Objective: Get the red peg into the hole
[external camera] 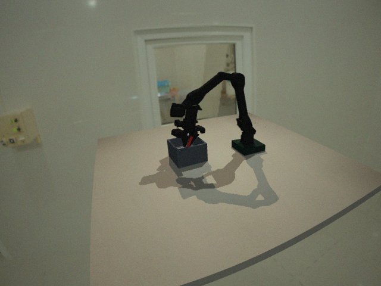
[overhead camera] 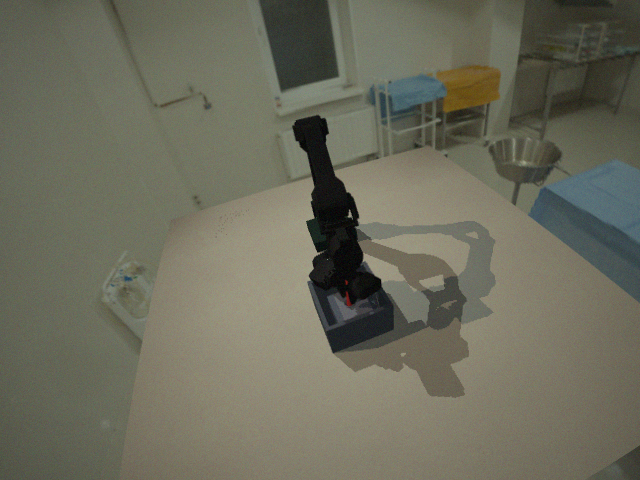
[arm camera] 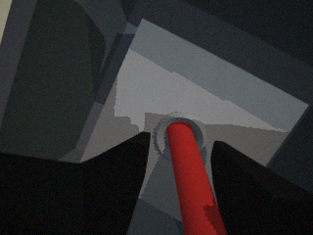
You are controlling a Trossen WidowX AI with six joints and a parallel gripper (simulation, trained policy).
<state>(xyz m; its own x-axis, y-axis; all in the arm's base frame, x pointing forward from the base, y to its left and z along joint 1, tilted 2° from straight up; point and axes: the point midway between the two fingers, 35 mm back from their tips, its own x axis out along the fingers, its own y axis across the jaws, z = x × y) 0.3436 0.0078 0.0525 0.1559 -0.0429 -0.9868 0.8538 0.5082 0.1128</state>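
Now: gripper tip 2 cm below the red peg and 1 cm past it. From my gripper tip the other things lie so: dark blue box 4 cm below.
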